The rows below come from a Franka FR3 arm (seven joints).
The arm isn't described. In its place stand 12 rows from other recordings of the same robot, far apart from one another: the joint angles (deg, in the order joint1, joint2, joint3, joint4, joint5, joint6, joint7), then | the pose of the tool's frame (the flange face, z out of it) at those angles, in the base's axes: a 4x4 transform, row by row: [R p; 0 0 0 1], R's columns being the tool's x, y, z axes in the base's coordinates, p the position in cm.
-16.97, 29.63, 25.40, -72.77, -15.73, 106.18, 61.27 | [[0.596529 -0.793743 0.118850 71.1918], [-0.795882 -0.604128 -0.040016 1.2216], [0.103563 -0.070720 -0.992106 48.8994], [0 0 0 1]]
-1.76, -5.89, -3.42, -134.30, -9.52, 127.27, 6.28 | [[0.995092 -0.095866 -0.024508 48.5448], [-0.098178 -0.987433 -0.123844 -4.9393], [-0.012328 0.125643 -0.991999 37.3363], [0 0 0 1]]
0.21, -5.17, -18.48, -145.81, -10.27, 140.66, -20.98 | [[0.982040 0.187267 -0.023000 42.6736], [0.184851 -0.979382 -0.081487 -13.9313], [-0.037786 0.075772 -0.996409 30.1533], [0 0 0 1]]
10.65, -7.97, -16.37, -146.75, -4.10, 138.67, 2.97 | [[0.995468 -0.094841 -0.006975 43.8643], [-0.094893 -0.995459 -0.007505 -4.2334], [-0.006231 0.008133 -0.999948 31.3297], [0 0 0 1]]
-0.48, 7.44, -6.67, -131.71, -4.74, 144.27, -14.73 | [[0.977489 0.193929 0.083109 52.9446], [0.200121 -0.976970 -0.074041 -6.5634], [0.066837 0.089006 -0.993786 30.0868], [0 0 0 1]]
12.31, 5.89, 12.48, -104.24, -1.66, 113.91, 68.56 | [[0.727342 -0.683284 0.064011 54.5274], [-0.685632 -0.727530 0.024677 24.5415], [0.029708 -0.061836 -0.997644 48.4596], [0 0 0 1]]
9.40, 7.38, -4.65, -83.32, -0.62, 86.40, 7.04 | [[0.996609 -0.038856 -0.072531 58.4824], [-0.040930 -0.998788 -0.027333 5.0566], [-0.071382 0.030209 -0.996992 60.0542], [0 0 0 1]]
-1.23, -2.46, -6.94, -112.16, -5.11, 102.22, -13.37 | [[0.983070 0.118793 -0.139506 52.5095], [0.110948 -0.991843 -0.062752 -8.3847], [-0.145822 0.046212 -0.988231 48.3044], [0 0 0 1]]
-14.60, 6.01, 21.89, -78.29, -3.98, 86.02, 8.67 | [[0.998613 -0.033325 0.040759 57.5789], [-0.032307 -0.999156 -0.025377 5.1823], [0.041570 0.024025 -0.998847 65.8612], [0 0 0 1]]
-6.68, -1.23, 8.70, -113.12, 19.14, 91.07, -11.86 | [[0.932248 0.104897 -0.346280 50.7648], [0.220201 -0.923890 0.312951 5.2853], [-0.287097 -0.367999 -0.884393 45.7958], [0 0 0 1]]
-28.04, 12.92, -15.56, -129.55, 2.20, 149.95, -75.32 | [[0.861563 0.502328 0.073317 39.9408], [0.507651 -0.852582 -0.124078 -38.1101], [0.000181 0.144120 -0.989560 27.8208], [0 0 0 1]]
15.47, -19.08, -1.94, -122.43, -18.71, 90.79, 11.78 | [[0.987259 0.096618 -0.126431 42.7656], [0.046710 -0.935519 -0.350175 6.6570], [-0.152112 0.339808 -0.928112 53.1612], [0 0 0 1]]
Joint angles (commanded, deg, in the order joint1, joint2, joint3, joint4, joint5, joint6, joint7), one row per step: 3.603, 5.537, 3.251, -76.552, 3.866, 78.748, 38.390; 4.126, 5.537, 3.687, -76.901, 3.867, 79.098, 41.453; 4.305, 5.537, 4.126, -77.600, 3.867, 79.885, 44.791; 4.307, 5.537, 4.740, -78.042, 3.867, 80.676, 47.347; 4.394, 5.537, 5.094, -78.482, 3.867, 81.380, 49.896; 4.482, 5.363, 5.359, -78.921, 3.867, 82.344, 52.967; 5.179, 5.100, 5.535, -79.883, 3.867, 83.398, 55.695; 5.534, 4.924, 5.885, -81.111, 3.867, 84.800, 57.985
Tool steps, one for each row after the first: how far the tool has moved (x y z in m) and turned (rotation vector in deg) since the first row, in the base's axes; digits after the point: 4 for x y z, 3 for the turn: -0.0005, 0.0092, -0.0022, -0.159, 0.199, -2.116; 0.0004, 0.0152, -0.0066, -0.321, 0.333, -4.877; 0.0011, 0.0210, -0.0089, -0.354, 0.165, -6.865; 0.0018, 0.0253, -0.0114, -0.417, 0.081, -9.015; 0.0021, 0.0288, -0.0117, -0.404, -0.388, -11.794; 0.0012, 0.0375, -0.0152, -0.452, -0.546, -13.712; 0.0016, 0.0445, -0.0213, -0.440, -0.717, -15.388
